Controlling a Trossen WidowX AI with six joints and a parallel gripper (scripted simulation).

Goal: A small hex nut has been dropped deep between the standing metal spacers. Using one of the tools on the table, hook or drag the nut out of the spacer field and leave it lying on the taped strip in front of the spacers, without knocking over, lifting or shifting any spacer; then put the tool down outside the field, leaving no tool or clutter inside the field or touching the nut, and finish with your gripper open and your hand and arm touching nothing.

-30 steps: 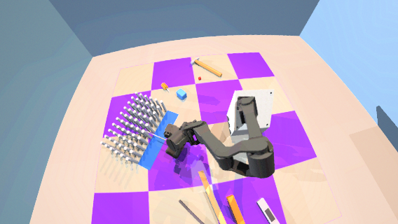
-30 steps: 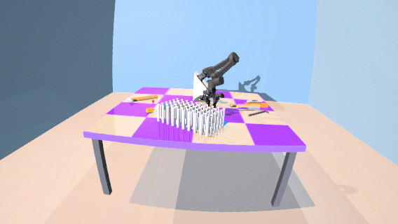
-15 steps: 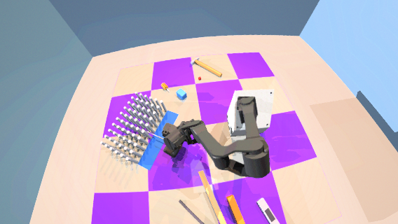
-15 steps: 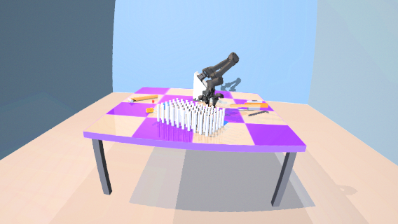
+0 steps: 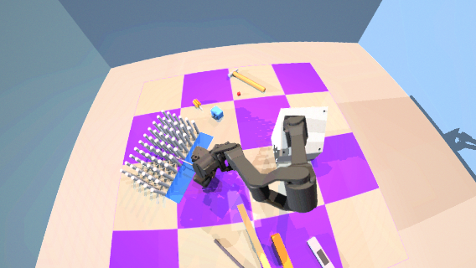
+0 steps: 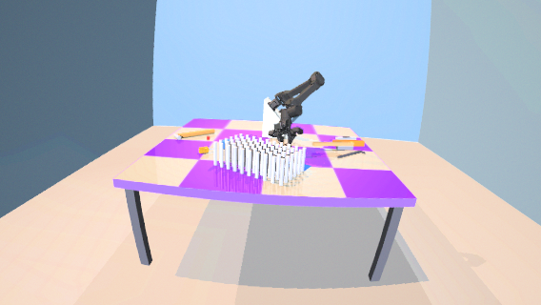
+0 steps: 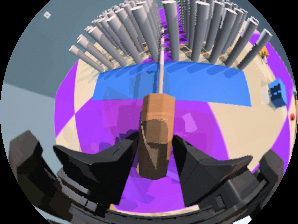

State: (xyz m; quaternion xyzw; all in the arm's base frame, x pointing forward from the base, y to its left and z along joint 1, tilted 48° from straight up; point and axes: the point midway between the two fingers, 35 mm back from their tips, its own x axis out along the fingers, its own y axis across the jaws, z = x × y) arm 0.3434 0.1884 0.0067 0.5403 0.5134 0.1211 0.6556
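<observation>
My gripper tip is now 9 cm short of the blue taped strip, 4 cm to the left of it and 4 cm above it. From my gripper tip the other things lie so: hook tool 10 cm ahead, 4 cm to the right, 1 cm below; small screwdriver 41 cm to the right, 8 cm ahead, 2 cm below; blue cube 33 cm to the right, 4 cm behind, 2 cm below.
</observation>
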